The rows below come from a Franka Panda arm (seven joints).
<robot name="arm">
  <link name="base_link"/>
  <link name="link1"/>
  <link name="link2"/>
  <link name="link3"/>
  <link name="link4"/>
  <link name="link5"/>
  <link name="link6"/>
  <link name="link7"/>
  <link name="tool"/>
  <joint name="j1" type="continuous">
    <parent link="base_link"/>
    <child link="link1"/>
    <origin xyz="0 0 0.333"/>
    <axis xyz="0 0 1"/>
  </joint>
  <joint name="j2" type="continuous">
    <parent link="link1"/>
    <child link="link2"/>
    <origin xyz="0 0 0"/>
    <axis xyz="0 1 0"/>
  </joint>
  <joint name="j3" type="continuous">
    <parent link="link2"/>
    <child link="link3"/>
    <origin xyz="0 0 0.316"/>
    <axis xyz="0 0 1"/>
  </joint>
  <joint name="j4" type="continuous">
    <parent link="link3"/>
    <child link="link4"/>
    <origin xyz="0.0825 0 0"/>
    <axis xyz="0 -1 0"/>
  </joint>
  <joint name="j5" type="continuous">
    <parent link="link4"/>
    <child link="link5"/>
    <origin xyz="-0.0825 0 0.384"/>
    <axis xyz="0 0 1"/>
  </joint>
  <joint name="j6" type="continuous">
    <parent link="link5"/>
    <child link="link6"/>
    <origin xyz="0 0 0"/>
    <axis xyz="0 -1 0"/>
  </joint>
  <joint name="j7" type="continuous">
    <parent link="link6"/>
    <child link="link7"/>
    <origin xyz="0.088 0 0"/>
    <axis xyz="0 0 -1"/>
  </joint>
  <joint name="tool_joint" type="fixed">
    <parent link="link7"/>
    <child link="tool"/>
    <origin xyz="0 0 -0.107" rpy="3.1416 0 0"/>
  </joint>
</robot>
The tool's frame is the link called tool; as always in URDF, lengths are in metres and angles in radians. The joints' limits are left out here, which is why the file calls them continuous.
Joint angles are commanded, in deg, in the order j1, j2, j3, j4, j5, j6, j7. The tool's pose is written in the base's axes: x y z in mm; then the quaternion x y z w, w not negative. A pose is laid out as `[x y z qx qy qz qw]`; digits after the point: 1 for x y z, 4 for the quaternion.
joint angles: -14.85 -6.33 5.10 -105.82 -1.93 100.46 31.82
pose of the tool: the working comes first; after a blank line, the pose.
Where each joint sits with the arm in this pose, in the base's axes (m; each line is computed from the numbers above, not from the rounded line before):
j1: 0.0000 0.0000 0.3330
j2: 0.0000 0.0000 0.3330
j3: -0.0337 0.0089 0.6471
j4: 0.0471 -0.0049 0.6561
j5: 0.4338 -0.0714 0.6740
j6: 0.4338 -0.0714 0.6740
j7: 0.5206 -0.0858 0.6755
the tool: 0.5216 -0.0906 0.5686

[521.6 -90.6 568.6 0.9356 -0.3523 0.0122 0.0195]
